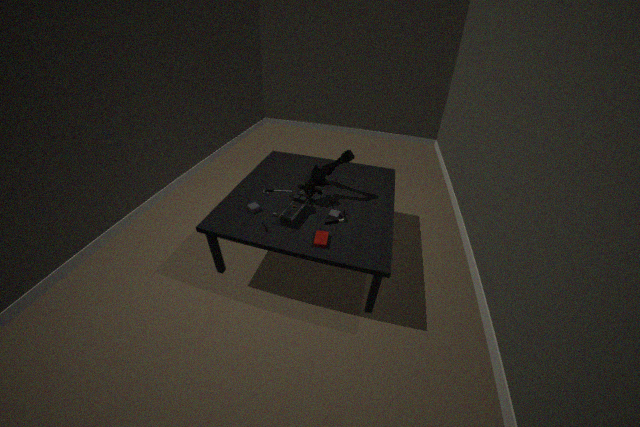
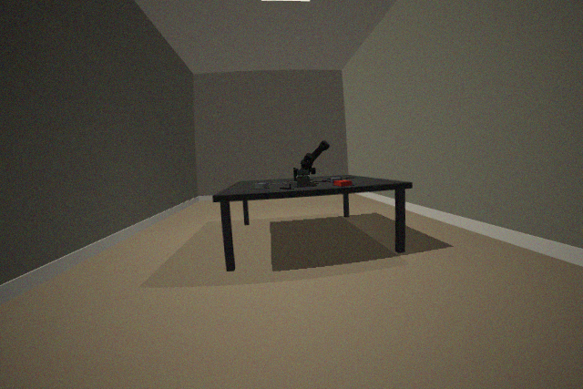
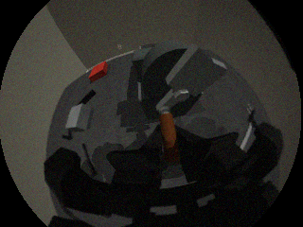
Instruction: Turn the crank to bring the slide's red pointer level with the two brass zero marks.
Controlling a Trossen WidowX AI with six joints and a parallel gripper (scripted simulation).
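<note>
My gripper tip is now 20 mm past the crank handle and 30 mm below it. From my gripper tip the other things lie so: red pointer: 150 mm ahead, 60 mm to the right, 40 mm above.
</note>
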